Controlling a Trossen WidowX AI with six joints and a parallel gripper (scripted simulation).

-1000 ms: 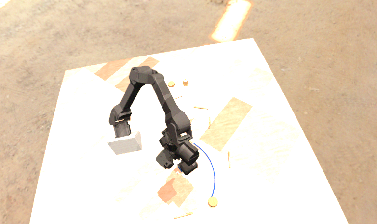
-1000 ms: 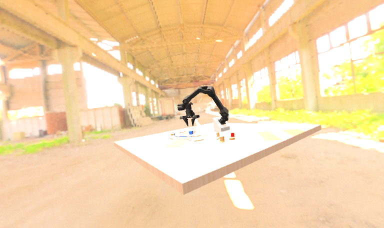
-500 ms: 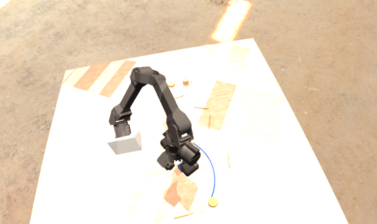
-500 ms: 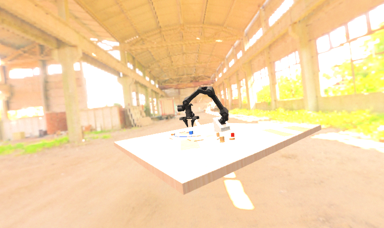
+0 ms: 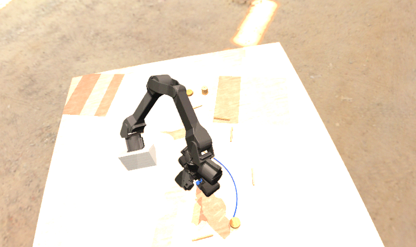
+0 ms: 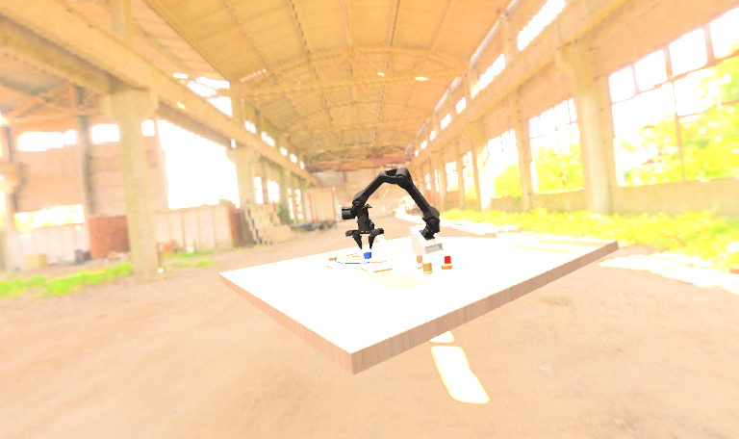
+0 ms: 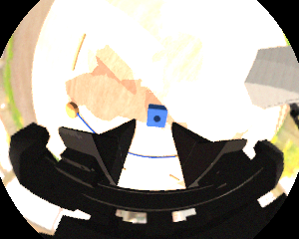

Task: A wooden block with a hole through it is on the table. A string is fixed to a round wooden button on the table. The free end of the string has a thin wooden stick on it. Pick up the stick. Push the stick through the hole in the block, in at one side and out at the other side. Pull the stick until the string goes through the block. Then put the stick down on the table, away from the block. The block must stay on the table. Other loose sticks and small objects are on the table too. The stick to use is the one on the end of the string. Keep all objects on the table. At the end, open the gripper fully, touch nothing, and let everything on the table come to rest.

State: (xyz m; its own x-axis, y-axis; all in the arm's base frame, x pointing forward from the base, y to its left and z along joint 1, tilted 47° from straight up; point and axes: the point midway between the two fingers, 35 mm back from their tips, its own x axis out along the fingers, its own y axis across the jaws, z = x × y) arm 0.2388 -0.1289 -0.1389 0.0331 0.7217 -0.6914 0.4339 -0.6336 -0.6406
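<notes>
Now: the blue cube 30 mm below my gripper tip. Round my gripper tip: round wooden button 90 mm ahead, 170 mm to the right, 40 mm below; thin wooden stick 60 mm ahead, 130 mm to the left, 40 mm below; red cube 10 mm behind, 490 mm to the left, 20 mm below.
</notes>
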